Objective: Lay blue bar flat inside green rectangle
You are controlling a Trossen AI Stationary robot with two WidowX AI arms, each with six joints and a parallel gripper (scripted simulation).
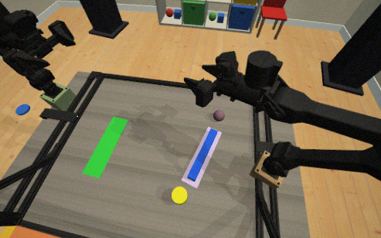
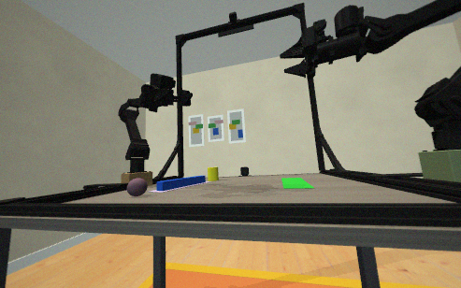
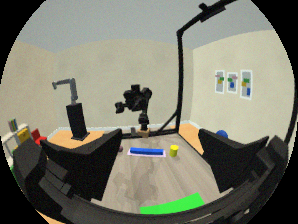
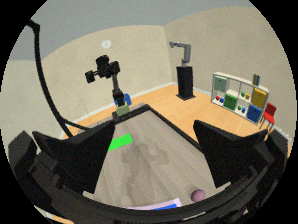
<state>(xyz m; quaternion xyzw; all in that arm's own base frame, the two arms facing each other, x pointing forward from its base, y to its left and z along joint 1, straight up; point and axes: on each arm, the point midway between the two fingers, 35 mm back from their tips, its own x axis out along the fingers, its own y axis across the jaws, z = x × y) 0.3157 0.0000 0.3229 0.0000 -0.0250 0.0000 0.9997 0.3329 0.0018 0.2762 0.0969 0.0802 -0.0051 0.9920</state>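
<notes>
Now: the blue bar 11 cm behind my right hand, 6 cm to the right of it and 32 cm below it. The rest, counted from my right hand: green rectangle: 21 cm behind, 36 cm to the left, 34 cm below; lavender rectangle: 11 cm behind, 6 cm to the right, 34 cm below.
Right now the blue bar is 460 mm to the right of my left hand and 390 mm below it. The rest, counted from my left hand: green rectangle (410 mm below, 100 mm behind, 40 mm to the right); lavender rectangle (460 mm to the right, 410 mm below).
</notes>
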